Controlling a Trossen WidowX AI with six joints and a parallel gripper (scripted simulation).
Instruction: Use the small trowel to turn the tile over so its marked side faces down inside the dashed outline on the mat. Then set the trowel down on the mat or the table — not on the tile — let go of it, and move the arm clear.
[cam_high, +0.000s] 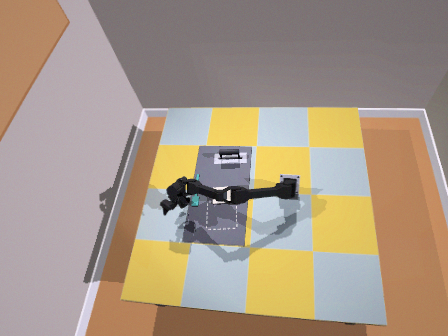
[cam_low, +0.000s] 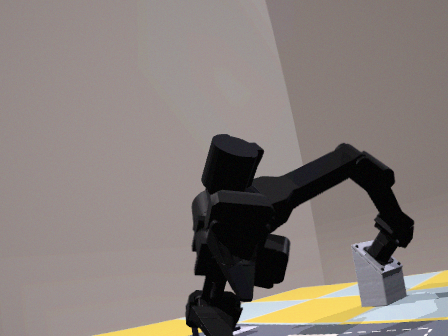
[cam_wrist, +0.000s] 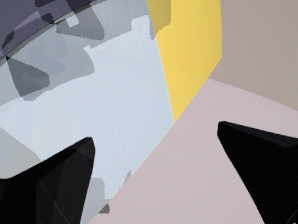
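The teal trowel is 10 cm behind my gripper tip, 18 cm to the right of it and 10 cm below it. Also, from my gripper tip: tile: 25 cm behind, 18 cm to the right, 9 cm below.
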